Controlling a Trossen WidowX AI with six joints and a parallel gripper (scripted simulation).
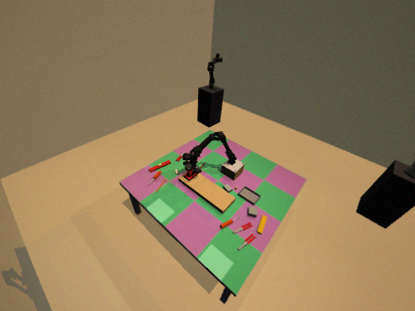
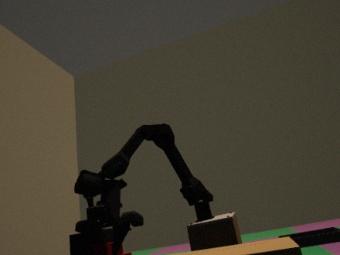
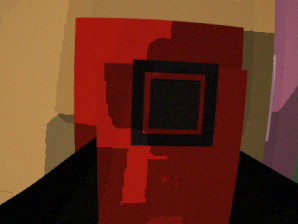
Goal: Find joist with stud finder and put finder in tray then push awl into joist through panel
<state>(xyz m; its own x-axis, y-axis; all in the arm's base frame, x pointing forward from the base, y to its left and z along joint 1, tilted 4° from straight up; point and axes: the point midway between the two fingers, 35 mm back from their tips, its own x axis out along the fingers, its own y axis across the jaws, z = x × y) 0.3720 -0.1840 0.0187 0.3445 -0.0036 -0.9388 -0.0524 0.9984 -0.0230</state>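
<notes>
Right now the grey tray is 510 mm to the left of my gripper tip, 240 mm behind it and 50 mm below it. Round my gripper tip: orange pencil (240 mm ahead, 120 mm to the right, 60 mm below); awl (170 mm behind, 60 mm below, 40 mm to the right); stud finder (20 mm above, 10 mm ahead).
</notes>
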